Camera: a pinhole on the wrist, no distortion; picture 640 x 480 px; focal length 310.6 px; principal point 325.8 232.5 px. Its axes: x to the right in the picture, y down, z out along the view. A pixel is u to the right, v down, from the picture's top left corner.
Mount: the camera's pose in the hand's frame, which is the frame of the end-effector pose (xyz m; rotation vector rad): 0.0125 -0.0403 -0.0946 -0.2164 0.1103 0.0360
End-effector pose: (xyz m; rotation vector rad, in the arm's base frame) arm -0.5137 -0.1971 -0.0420 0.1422 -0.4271 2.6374
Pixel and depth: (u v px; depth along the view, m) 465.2 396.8 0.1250
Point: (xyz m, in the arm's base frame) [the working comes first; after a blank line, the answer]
In the camera's frame: 0.0561 0.0661 0.1250

-0.6072 -0.2102 -0.0370
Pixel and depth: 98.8 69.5 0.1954
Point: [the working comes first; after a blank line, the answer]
In the camera's frame: -0.1428 -0.1025 0.1954

-0.3712 -0.1984 0.0939
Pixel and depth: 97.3 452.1 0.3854
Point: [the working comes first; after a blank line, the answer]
In the camera's frame: -0.2835 0.2725 0.3854

-0.4310 -0.6373 0.0740
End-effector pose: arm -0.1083 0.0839 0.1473 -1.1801 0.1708 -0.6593
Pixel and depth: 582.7 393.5 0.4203
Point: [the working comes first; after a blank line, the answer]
In the camera's frame: 0.3476 0.2179 0.4203

0.4146 0.1063 0.0758
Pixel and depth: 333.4 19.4 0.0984
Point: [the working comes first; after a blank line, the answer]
In the camera's frame: 0.0024 -0.0675 0.0984

-0.1115 0.0613 0.2351
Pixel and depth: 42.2 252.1 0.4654
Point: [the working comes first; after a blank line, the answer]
In the camera's frame: -0.4249 0.0294 0.4654

-0.1864 0.6226 0.1573
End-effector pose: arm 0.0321 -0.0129 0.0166 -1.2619 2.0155 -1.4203
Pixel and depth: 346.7 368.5 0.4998
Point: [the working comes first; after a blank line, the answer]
In the camera's frame: 0.0336 0.2188 0.4998

0.1007 -0.2490 -0.3612
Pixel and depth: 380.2 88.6 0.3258
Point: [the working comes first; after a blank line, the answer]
In the camera's frame: 0.0571 -0.1509 0.3258

0.2029 -0.2522 0.0352
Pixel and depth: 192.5 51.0 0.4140
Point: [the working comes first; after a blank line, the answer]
In the camera's frame: -0.1777 -0.2419 0.4140

0.4477 -0.1506 0.0052
